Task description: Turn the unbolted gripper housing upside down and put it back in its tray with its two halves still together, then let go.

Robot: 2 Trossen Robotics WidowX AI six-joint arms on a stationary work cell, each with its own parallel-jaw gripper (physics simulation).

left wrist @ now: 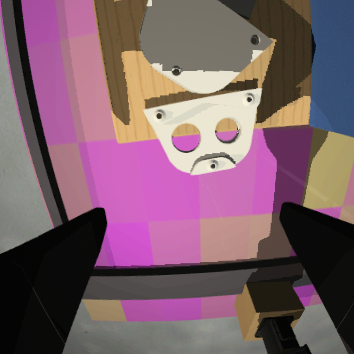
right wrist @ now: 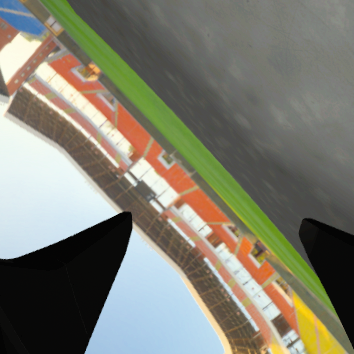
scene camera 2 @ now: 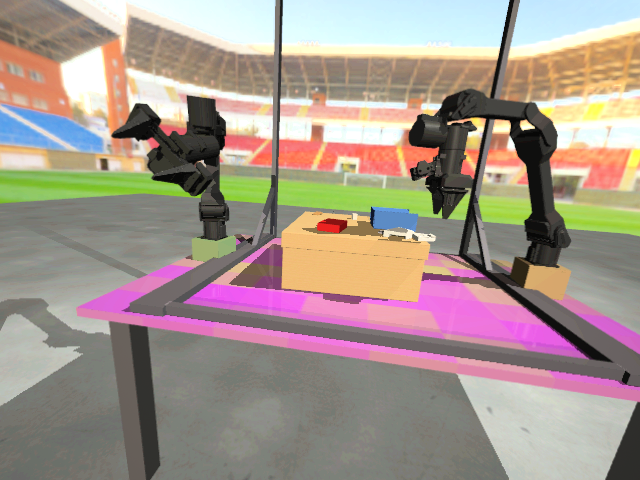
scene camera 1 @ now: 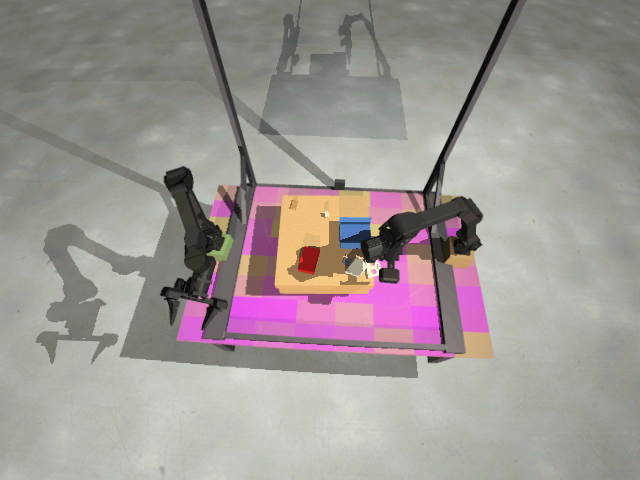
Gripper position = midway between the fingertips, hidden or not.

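A wooden block [left wrist: 283, 69] and a black frame post [scene camera 1: 508, 21] are present. A blue tray [scene camera 2: 384, 218] is visible too; the tray also appears in the left wrist view [left wrist: 324, 95] and in scene camera 1 [scene camera 1: 353, 230]. The left gripper [scene camera 2: 440, 216] is open and holds nothing; the left gripper also appears in the left wrist view [left wrist: 194, 213]. The right gripper [scene camera 2: 132, 156] is open and holds nothing; the right gripper also appears in the right wrist view [right wrist: 217, 223] and in scene camera 1 [scene camera 1: 187, 328].
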